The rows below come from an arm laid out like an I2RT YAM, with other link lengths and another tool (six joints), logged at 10 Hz.
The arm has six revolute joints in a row. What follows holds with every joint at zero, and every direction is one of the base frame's.
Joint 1 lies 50.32 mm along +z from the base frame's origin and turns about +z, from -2.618 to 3.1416 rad.
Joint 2 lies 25.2 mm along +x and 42.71 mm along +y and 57.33 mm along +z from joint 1 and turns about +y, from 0 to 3.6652 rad.
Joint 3 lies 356.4 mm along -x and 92.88 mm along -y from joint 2 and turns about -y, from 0 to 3.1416 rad.
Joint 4 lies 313.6 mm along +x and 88.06 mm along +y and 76.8 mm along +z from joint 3 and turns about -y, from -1.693 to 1.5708 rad.
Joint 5 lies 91.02 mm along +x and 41.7 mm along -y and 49.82 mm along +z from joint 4 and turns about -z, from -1.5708 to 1.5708 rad.
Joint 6 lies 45.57 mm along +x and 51.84 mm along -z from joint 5 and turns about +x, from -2.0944 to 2.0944 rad.
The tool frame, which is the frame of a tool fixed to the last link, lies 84 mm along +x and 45 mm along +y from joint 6; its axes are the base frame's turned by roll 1.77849, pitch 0.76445 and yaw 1.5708 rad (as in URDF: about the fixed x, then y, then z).
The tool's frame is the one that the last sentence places.
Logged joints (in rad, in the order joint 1, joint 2, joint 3, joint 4, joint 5, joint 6), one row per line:
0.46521, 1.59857, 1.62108, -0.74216, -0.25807, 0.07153
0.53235, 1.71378, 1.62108, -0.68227, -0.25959, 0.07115
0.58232, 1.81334, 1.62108, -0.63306, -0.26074, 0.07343
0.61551, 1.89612, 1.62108, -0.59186, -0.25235, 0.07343
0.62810, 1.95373, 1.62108, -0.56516, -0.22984, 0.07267
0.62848, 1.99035, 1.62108, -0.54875, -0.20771, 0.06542
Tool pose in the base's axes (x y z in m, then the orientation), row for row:
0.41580, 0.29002, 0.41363, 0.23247, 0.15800, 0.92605, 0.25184
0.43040, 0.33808, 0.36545, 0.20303, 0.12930, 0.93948, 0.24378
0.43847, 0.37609, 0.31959, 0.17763, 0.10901, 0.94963, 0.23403
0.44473, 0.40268, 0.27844, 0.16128, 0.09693, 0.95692, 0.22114
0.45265, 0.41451, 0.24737, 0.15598, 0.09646, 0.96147, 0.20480
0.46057, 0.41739, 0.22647, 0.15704, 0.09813, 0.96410, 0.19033
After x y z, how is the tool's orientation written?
As a quaternion, w x y z.
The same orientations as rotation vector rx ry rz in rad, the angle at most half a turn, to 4 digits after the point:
0.4341, 2.5444, 0.6920
0.3609, 2.6219, 0.6803
0.3084, 2.6869, 0.6622
0.2767, 2.7320, 0.6314
0.2762, 2.7531, 0.5864
0.2808, 2.7590, 0.5447

